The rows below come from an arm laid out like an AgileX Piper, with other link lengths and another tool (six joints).
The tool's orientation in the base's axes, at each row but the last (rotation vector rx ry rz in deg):
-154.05, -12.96, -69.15
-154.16, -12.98, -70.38
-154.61, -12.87, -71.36
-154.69, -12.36, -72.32
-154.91, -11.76, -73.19
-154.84, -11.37, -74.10
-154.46, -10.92, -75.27
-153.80, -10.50, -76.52
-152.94, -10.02, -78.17
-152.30, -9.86, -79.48
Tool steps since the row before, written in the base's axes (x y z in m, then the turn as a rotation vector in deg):
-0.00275, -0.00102, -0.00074, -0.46, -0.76, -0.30
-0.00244, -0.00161, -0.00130, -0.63, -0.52, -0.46
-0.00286, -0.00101, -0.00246, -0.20, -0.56, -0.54
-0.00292, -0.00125, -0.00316, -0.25, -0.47, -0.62
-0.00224, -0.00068, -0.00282, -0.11, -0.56, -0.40
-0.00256, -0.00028, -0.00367, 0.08, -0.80, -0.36
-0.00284, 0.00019, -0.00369, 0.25, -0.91, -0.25
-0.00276, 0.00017, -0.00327, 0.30, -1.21, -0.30
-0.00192, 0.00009, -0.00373, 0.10, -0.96, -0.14
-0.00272, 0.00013, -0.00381, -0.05, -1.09, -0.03
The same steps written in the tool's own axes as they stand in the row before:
-0.00243, 0.00048, -0.00174, -0.58, 0.67, -0.31
-0.00267, 0.00118, -0.00130, -0.79, 0.42, -0.28
-0.00378, 0.00061, -0.00075, -0.58, 0.55, 0.08
-0.00437, 0.00090, -0.00043, -0.67, 0.46, 0.11
-0.00364, 0.00046, -0.00005, -0.41, 0.56, 0.06
-0.00447, 0.00007, 0.00028, -0.28, 0.82, 0.14
-0.00464, -0.00043, 0.00009, -0.09, 0.95, 0.18
-0.00426, -0.00041, -0.00018, -0.12, 1.26, 0.20
-0.00414, -0.00014, 0.00065, -0.09, 0.97, -0.01
-0.00467, -0.00031, -0.00001, -0.09, 1.07, -0.21

